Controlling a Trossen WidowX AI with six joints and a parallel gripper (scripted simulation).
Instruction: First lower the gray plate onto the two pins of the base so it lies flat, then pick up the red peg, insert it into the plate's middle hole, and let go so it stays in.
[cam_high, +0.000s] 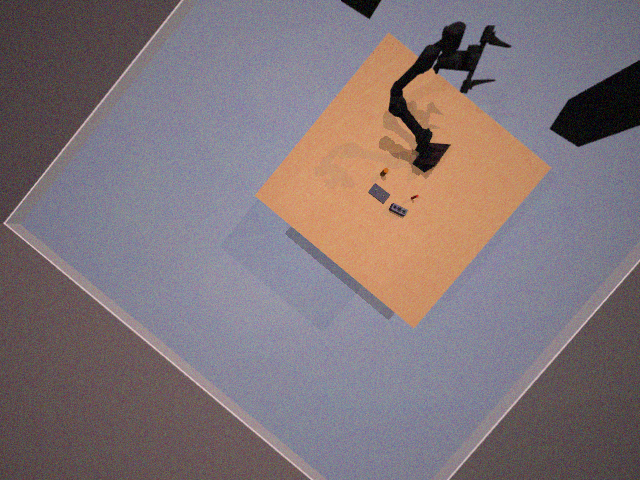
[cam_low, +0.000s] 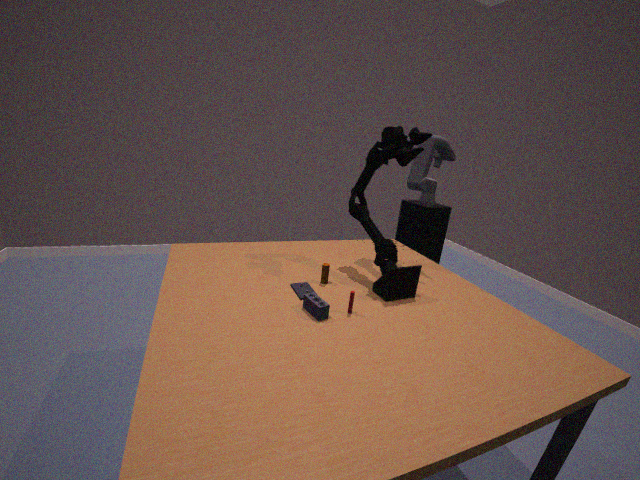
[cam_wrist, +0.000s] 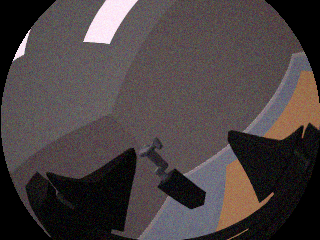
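My gripper tip is 470 mm short of the gray plate, 90 mm to the right of it and 550 mm above it. From my gripper tip the other things lie so: base: 440 mm ahead, 60 mm to the right, 580 mm below; red peg: 350 mm ahead, 130 mm to the left, 550 mm below.
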